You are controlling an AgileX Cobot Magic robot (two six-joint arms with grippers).
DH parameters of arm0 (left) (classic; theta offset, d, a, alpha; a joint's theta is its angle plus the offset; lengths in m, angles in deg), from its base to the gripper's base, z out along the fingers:
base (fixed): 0 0 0 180
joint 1: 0 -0.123 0 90
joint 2: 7.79 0 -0.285 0
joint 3: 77.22 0 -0.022 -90
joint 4: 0 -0.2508 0 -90
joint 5: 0 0 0.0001 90
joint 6: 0 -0.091 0 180
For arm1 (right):
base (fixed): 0 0 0 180
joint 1: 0 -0.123 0 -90
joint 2: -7.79 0 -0.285 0
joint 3: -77.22 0 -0.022 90
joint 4: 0 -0.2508 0 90
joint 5: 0 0 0.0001 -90
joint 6: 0 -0.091 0 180
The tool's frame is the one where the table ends.
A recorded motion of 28 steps. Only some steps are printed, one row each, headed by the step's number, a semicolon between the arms.
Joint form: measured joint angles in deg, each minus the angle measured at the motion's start. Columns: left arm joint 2, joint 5, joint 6, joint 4, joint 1, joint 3; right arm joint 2, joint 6, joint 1, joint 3, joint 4, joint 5.
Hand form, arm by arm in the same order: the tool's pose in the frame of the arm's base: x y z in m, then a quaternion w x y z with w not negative. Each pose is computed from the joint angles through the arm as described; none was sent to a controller.
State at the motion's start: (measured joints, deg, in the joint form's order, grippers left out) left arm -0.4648 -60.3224 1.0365 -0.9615 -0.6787 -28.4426; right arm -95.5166 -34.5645 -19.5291 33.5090 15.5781 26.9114
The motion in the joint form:
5: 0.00 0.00 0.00 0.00 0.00 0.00; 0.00 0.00 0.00 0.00 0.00 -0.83
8: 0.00 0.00 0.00 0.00 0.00 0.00; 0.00 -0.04 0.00 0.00 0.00 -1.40
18: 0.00 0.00 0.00 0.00 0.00 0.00; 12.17 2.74 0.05 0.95 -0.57 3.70
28: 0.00 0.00 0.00 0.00 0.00 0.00; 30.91 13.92 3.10 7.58 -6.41 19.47
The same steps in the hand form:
5: -0.0053 0.0013 0.2769 0.52678 -0.01303 0.84988 0.00674; 0.2229 0.0676 0.1124 0.08349 0.01249 0.99590 -0.03238
8: -0.0053 0.0013 0.2769 0.52678 -0.01303 0.84988 0.00674; 0.2236 0.0681 0.1125 0.08761 0.01246 0.99564 -0.02959
18: -0.0053 0.0013 0.2769 0.52678 -0.01303 0.84988 0.00674; 0.2180 0.0643 0.1633 0.15553 0.00382 0.98771 -0.01521
28: -0.0053 0.0013 0.2769 0.52678 -0.01303 0.84988 0.00674; 0.1923 0.0457 0.2542 0.22705 -0.00544 0.97386 0.00393

